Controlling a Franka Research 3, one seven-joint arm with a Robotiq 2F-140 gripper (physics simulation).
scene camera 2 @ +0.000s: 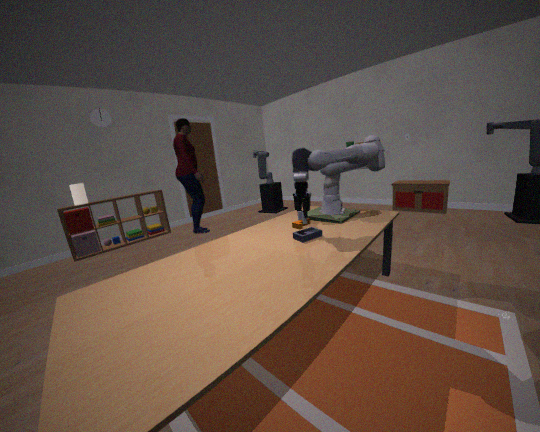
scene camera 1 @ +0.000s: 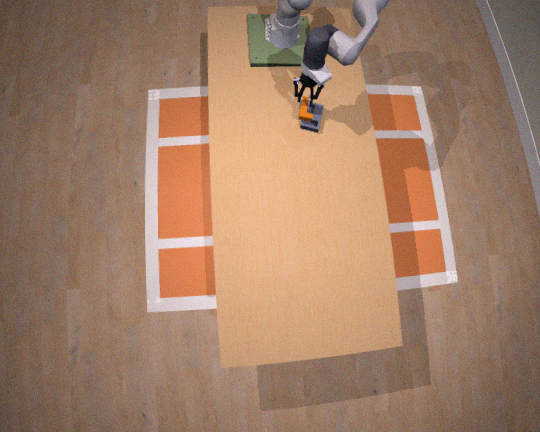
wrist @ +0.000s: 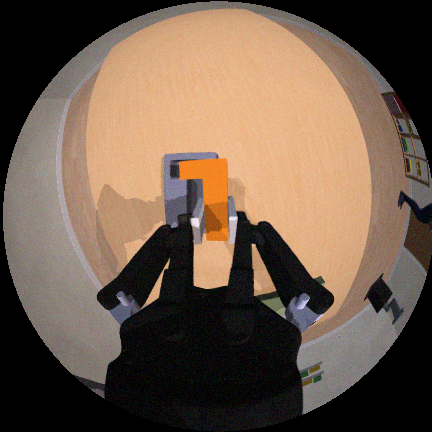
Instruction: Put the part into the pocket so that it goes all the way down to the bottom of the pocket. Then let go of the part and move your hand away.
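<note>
An orange L-shaped part (scene camera 1: 305, 114) (scene camera 2: 298, 225) (wrist: 216, 182) is held flat above the table. The grey-blue block with the pocket (scene camera 1: 311, 128) (scene camera 2: 308, 234) (wrist: 175, 200) lies on the table, lower than the part. In the wrist view the part covers the block's right side, and its short arm reaches left over the pocket; part of the pocket shows left of the long arm. My gripper (scene camera 1: 308, 102) (scene camera 2: 301, 218) (wrist: 216, 206) is shut on the part's long arm, with one pad on each side. The pocket's near end is hidden behind the left finger.
The green base plate (scene camera 1: 256, 56) (scene camera 2: 320, 216) of the arm lies on the table (scene camera 1: 300, 225) (scene camera 2: 175, 300) behind the gripper. A person (scene camera 2: 187, 170) stands on the floor beyond the table, near a low shelf unit (scene camera 2: 117, 198).
</note>
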